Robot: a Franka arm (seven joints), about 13 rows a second.
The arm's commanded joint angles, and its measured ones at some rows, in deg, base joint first. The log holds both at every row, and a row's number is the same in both.
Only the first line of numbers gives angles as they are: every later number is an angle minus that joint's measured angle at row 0.
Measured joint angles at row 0:
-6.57, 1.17, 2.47, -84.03, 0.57, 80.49, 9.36
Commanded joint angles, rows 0 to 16:
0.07, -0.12, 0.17, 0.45, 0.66, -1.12, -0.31
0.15, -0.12, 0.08, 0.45, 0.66, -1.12, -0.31
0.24, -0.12, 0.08, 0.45, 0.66, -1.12, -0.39
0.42, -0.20, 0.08, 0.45, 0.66, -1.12, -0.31
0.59, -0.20, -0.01, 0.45, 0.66, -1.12, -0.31
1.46, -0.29, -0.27, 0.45, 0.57, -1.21, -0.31
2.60, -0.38, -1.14, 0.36, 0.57, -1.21, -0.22
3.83, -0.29, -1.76, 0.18, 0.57, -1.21, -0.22
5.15, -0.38, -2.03, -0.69, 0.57, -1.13, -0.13
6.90, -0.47, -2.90, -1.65, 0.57, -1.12, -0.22
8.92, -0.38, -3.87, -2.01, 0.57, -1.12, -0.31
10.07, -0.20, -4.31, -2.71, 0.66, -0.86, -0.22
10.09, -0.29, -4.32, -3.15, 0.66, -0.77, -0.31
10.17, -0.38, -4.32, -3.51, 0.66, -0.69, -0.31
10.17, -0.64, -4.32, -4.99, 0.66, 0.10, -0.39
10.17, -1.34, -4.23, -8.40, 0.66, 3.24, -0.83
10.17, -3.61, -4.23, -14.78, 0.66, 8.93, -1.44
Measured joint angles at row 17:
9.40, 0.03, -3.21, -4.39, 0.00, 0.34, -0.06
